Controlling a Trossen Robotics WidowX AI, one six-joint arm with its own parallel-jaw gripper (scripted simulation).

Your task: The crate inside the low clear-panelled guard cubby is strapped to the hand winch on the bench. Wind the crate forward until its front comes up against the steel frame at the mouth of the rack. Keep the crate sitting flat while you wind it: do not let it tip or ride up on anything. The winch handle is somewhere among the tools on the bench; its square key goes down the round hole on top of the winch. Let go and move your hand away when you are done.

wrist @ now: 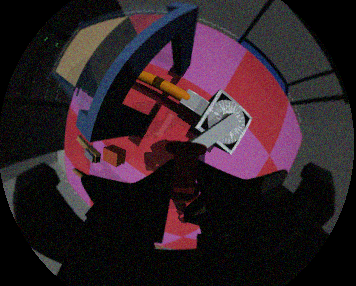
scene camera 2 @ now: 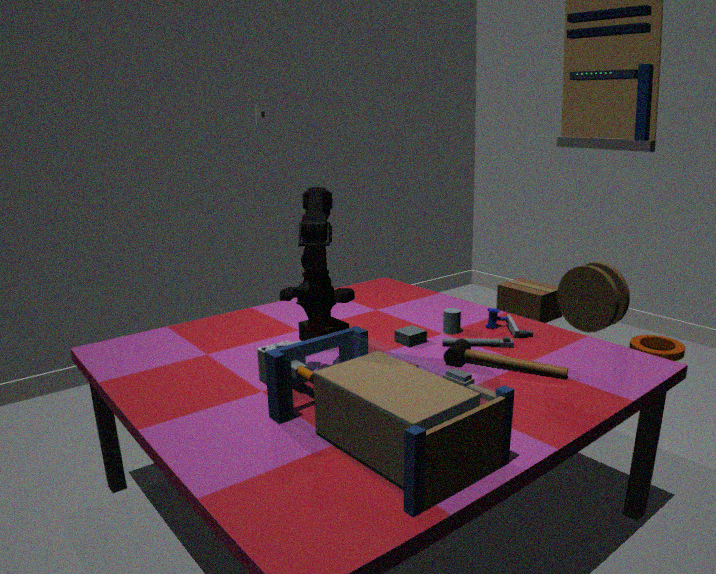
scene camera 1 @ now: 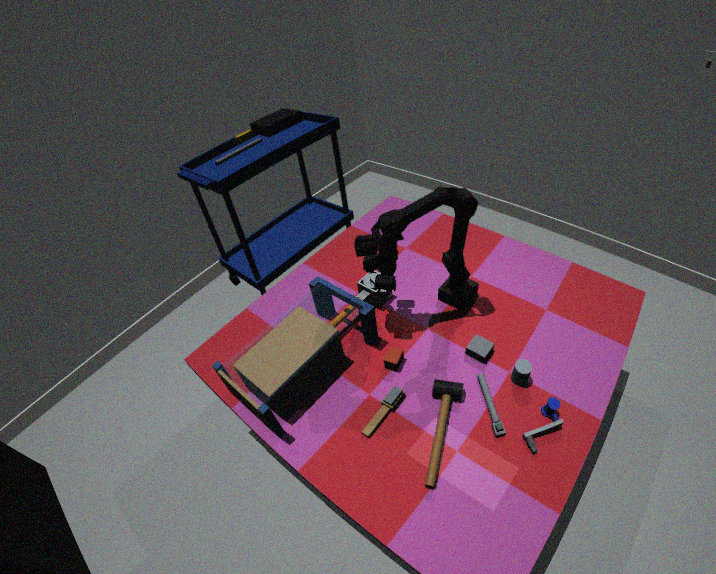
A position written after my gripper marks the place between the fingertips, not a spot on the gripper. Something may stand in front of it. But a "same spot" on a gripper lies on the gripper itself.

My gripper shows in the wrist view, in scene camera 2 and in scene camera 1 (386, 287). The same spot on my gripper: (wrist: 259, 206) is (scene camera 2: 305, 301).
